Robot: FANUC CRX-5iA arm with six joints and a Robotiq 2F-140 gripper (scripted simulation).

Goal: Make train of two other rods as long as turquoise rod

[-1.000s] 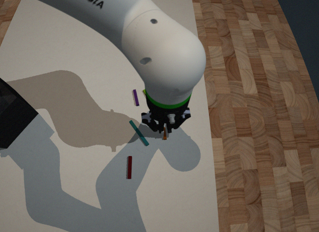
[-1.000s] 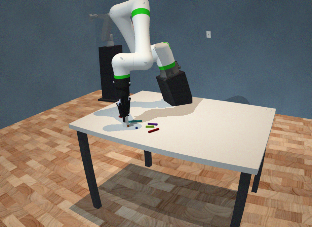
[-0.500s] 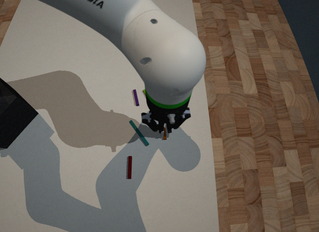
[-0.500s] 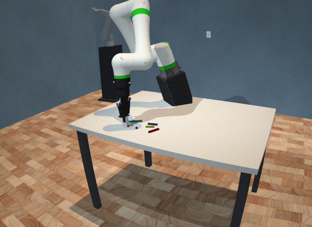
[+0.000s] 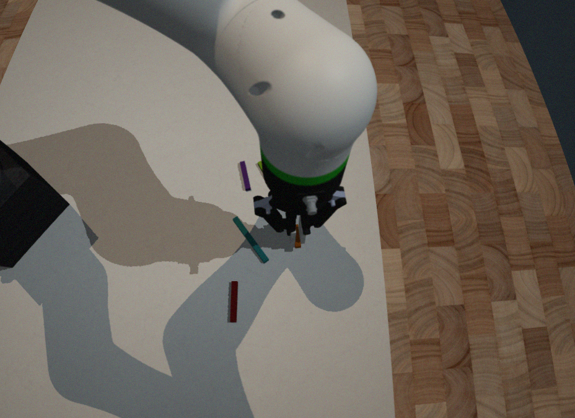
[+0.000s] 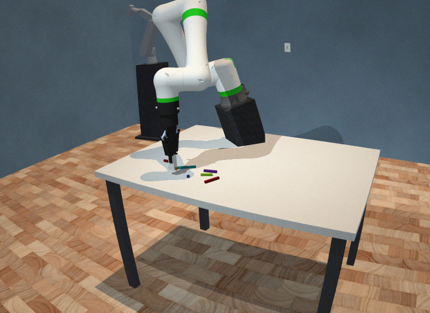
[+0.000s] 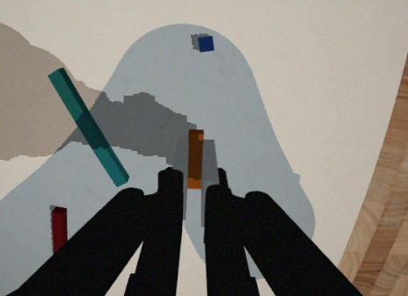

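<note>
The small blue rod lies 8 cm to the left of my hand and 5 cm below it. The rest, counted from my hand: lime rod (4 cm behind, 14 cm to the left, 5 cm below); turquoise rod (8 cm behind, 1 cm to the left, 5 cm below); orange rod (3 cm below).
</note>
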